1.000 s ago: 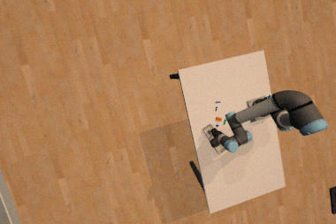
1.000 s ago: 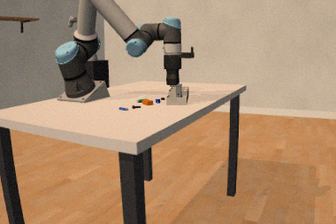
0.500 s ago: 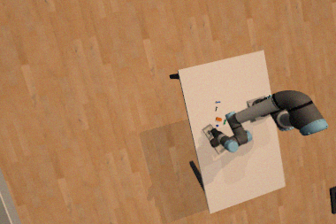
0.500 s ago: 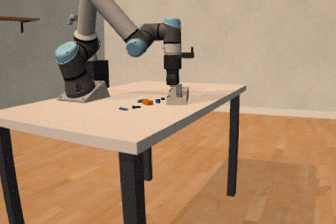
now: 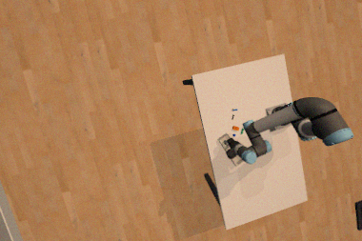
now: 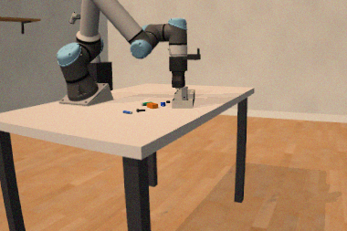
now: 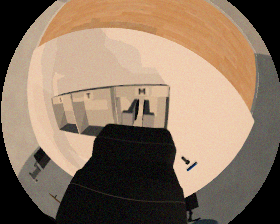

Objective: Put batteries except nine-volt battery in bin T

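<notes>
The grey bin lies 70 mm to the left of my hand, 40 mm behind it and 10 mm below it. From my hand the other things lie so: orange block: 120 mm behind, 70 mm to the right, 30 mm below; then green piece: 160 mm behind, 40 mm to the right, 30 mm below; then black screw: 170 mm to the right, 110 mm behind, 30 mm below.
</notes>
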